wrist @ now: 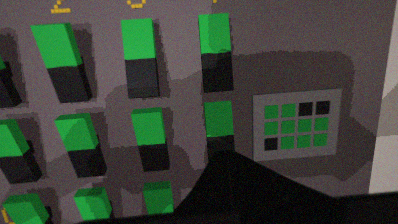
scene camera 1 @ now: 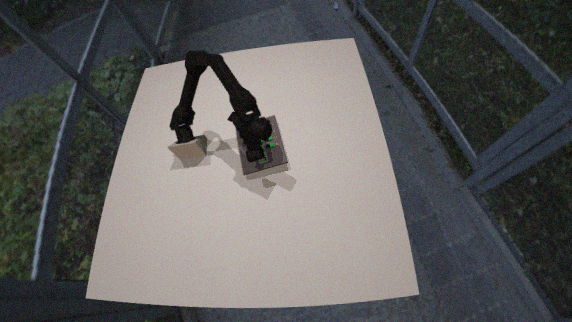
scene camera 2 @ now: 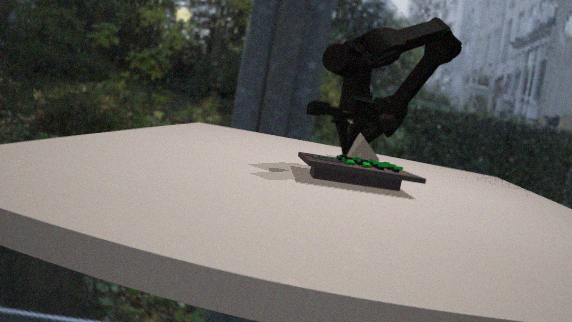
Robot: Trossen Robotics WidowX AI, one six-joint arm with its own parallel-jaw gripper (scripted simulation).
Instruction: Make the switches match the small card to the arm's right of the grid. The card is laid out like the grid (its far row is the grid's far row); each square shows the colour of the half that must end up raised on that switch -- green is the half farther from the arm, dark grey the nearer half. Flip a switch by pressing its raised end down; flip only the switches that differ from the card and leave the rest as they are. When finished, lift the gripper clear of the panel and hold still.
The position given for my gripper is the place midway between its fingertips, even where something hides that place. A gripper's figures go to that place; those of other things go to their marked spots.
Labels:
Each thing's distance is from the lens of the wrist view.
my gripper (wrist: 223,159): 11 cm
switch (wrist: 214,33): 10 cm
switch (wrist: 218,115): 11 cm

